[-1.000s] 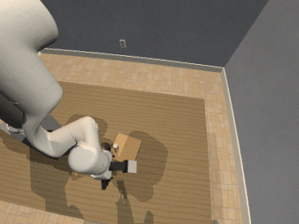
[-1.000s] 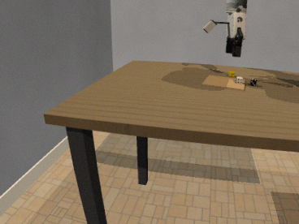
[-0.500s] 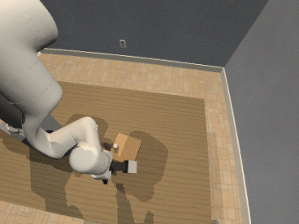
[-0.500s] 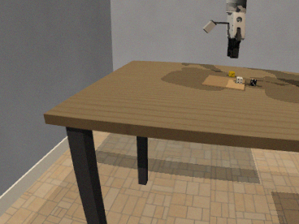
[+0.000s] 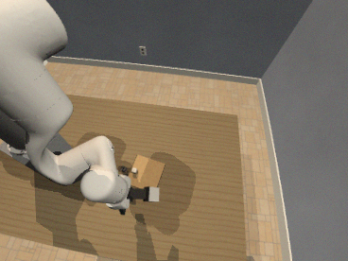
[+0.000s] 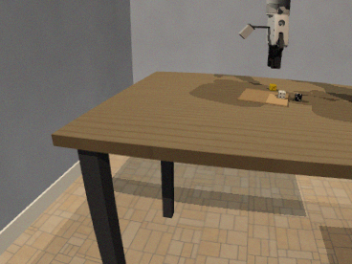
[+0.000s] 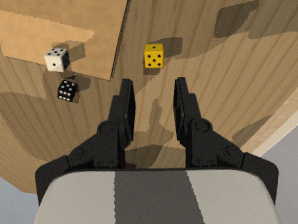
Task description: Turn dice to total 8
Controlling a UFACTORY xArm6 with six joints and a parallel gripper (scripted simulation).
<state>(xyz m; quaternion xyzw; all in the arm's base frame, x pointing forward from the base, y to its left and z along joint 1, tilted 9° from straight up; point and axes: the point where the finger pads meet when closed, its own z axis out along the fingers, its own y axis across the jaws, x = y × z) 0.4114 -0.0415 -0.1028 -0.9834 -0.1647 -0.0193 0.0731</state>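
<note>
Now: hand 90 mm above the yellow die. The rest, counted from my hand: black die (90 mm behind, 100 mm to the left, 90 mm below); then tan mat (10 mm ahead, 110 mm to the left, 100 mm below); then white die (40 mm behind, 100 mm to the left, 80 mm below).
</note>
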